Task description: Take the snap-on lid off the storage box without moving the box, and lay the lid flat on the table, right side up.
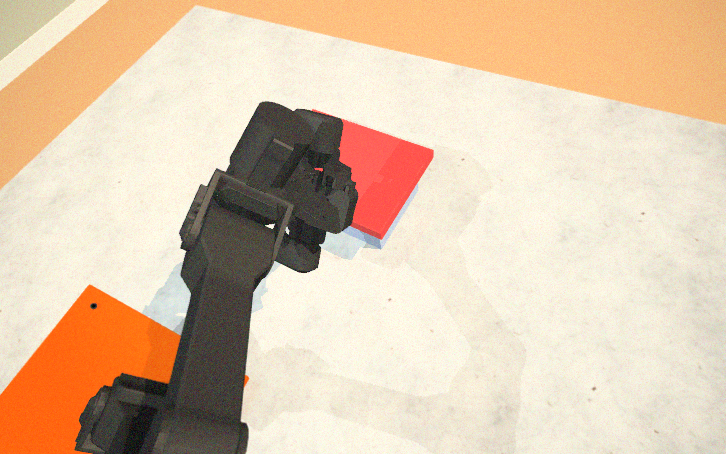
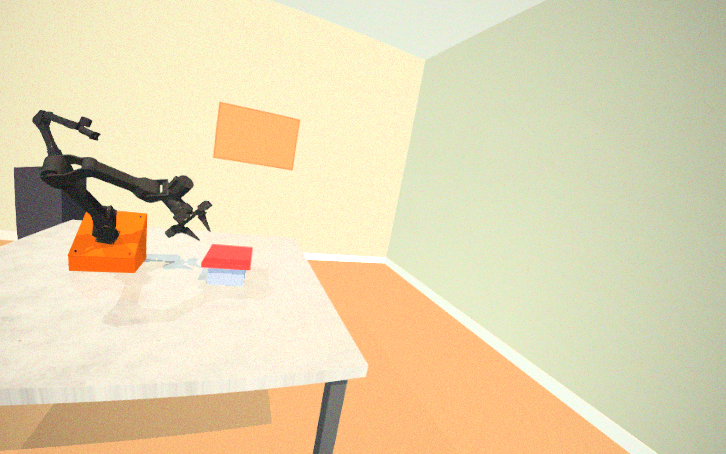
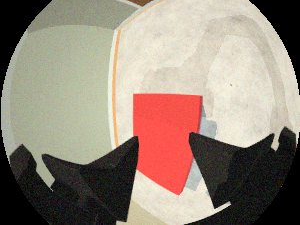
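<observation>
My gripper tip is now 9 cm short of the red lid, 8 cm to the right of it and 9 cm above it. From my gripper tip the other things lie so: storage box: 9 cm ahead, 8 cm to the left, 14 cm below.
</observation>
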